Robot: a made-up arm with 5 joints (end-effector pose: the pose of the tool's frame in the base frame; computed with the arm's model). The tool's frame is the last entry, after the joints.
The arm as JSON. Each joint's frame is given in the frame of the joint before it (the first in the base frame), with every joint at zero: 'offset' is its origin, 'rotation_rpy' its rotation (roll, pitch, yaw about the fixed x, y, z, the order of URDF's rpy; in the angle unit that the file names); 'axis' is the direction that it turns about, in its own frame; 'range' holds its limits. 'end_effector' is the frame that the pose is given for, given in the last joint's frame.
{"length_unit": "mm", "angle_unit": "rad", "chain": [
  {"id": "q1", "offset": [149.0, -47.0, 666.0], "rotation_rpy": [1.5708, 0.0, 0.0], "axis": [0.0, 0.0, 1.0], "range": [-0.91, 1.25]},
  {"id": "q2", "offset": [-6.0, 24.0, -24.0], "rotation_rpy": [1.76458, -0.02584, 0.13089], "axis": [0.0, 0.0, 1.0], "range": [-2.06, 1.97]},
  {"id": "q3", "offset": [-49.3, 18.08, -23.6], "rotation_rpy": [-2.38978, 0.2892, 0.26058], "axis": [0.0, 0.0, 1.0], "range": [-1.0, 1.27]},
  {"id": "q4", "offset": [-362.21, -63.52, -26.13], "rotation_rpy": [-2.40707, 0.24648, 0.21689], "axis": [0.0, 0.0, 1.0], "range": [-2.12, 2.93]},
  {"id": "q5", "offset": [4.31, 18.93, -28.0], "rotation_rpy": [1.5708, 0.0, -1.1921], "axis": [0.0, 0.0, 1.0], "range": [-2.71, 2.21]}
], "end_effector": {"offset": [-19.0, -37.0, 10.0], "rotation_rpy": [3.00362, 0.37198, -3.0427]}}
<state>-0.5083 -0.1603 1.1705 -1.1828 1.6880</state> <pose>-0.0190 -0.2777 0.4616 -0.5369 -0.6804 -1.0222</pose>
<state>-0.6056 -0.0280 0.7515 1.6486 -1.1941</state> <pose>-0.2250 -0.1882 0.5645 0.7150 2.6203 -0.3174</pose>
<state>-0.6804 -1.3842 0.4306 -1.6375 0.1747</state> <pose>0.0989 -0.2816 0.4437 0.5090 -0.5079 1.0938</pose>
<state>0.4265 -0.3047 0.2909 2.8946 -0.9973</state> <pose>-0.0569 -0.1519 0.3739 0.8154 2.8417 -0.9764</pose>
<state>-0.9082 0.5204 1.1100 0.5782 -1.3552</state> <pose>-0.2327 -0.1541 0.6348 0.7043 1.9472 0.1773</pose>
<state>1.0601 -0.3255 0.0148 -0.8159 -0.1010</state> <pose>0.1762 -0.1222 0.3068 -0.3875 -0.7610 0.1670</pose>
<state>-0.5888 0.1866 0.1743 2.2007 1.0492</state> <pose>-0.2317 0.0109 0.7008 0.8776 -2.0234 -1.0164</pose>
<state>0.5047 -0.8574 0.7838 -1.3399 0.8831</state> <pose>0.3127 -0.2869 0.4817 -0.1648 -1.6013 0.1320</pose>
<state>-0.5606 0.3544 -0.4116 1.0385 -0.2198</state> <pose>-0.1654 0.2335 0.8428 1.0745 2.9062 -0.1068</pose>
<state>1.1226 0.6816 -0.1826 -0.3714 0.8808</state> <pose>0.0733 0.2585 0.3981 0.2409 0.4134 -1.0668</pose>
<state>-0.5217 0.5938 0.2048 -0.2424 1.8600</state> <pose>-0.1816 0.1701 0.7053 -2.0400 1.3758 -1.2928</pose>
